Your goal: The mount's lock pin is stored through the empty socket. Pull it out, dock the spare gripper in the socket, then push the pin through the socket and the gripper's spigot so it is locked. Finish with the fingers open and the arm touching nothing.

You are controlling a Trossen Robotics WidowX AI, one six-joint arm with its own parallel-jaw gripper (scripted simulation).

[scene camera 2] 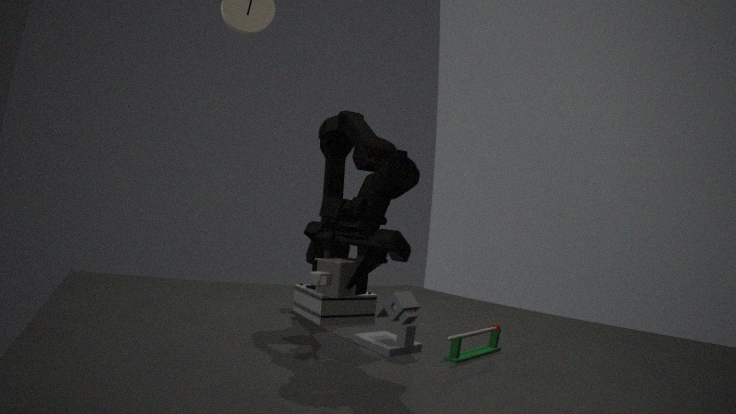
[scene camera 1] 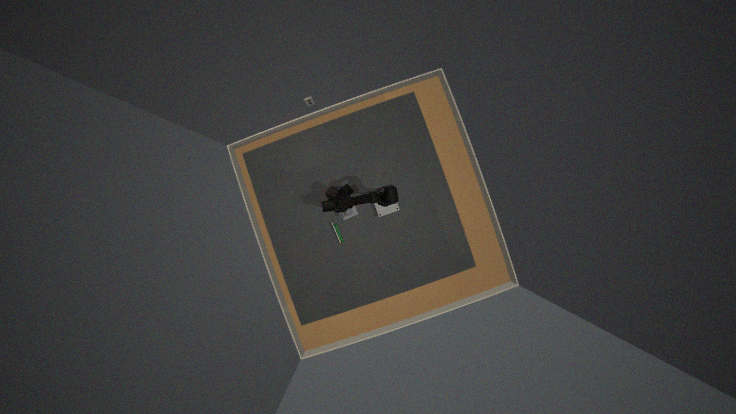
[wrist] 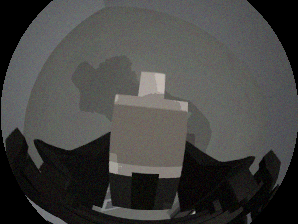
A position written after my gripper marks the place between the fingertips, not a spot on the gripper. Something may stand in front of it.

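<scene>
Scene camera 2 shows my gripper (scene camera 2: 335,285). In the wrist view you get my gripper (wrist: 146,134) too, and I'm holding a spare gripper (wrist: 148,139) in it.
</scene>
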